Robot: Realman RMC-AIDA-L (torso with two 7-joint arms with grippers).
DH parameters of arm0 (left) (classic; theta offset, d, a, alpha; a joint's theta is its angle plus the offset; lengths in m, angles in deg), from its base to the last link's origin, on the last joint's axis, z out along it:
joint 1: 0 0.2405 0 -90
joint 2: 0 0 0 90
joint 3: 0 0.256 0 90
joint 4: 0 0 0 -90
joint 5: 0 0.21 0 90
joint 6: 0 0 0 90
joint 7: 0 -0.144 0 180
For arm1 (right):
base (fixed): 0 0 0 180
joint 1: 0 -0.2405 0 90
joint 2: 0 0 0 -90
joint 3: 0 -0.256 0 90
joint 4: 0 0 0 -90
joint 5: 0 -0.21 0 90
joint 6: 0 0 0 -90
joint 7: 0 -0.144 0 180
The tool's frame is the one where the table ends.
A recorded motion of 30 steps. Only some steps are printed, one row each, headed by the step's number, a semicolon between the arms.
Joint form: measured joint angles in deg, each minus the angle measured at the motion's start. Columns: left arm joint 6, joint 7, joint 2, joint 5, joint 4, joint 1, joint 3; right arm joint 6, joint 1, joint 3, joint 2, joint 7, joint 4, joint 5.
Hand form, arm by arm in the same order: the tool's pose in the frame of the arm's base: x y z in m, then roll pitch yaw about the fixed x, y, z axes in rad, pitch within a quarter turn. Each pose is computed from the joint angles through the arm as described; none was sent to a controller.
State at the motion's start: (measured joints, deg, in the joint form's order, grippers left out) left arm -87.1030 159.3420 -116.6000 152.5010 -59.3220 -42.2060 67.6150; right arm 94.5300 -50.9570 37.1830 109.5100 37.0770 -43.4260 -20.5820
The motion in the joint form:
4: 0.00 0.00 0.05 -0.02 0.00 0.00 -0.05; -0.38 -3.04 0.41 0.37 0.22 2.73 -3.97
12: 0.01 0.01 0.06 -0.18 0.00 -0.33 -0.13; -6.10 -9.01 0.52 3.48 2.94 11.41 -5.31
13: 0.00 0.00 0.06 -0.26 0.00 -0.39 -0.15; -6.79 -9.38 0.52 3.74 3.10 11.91 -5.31
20: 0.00 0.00 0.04 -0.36 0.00 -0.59 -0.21; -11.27 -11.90 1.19 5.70 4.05 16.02 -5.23
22: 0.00 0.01 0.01 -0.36 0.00 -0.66 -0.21; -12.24 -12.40 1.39 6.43 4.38 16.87 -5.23
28: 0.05 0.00 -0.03 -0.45 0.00 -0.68 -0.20; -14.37 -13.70 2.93 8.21 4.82 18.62 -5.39
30: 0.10 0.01 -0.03 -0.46 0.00 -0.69 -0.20; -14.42 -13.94 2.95 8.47 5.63 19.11 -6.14
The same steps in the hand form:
4: -0.2182 0.3841 0.0141 -2.6359 0.0649 1.1432; 0.2163 0.4104 0.0620 -2.8878 0.0079 -1.1569
12: -0.2157 0.3854 0.0142 -2.6387 0.0625 1.1378; 0.1812 0.4173 0.0101 -2.9759 -0.0313 -1.0705
13: -0.2151 0.3856 0.0141 -2.6402 0.0620 1.1367; 0.1792 0.4180 0.0066 -2.9770 -0.0304 -1.0644
20: -0.2135 0.3864 0.0140 -2.6424 0.0606 1.1334; 0.1663 0.4179 -0.0215 -2.9883 -0.0474 -1.0278
22: -0.2130 0.3866 0.0138 -2.6429 0.0607 1.1323; 0.1631 0.4162 -0.0299 -2.9945 -0.0545 -1.0174
28: -0.2125 0.3866 0.0134 -2.6447 0.0599 1.1311; 0.1545 0.4111 -0.0497 -3.0023 -0.0827 -0.9864
30: -0.2124 0.3868 0.0134 -2.6446 0.0590 1.1307; 0.1514 0.4095 -0.0535 -3.0204 -0.0832 -0.9732

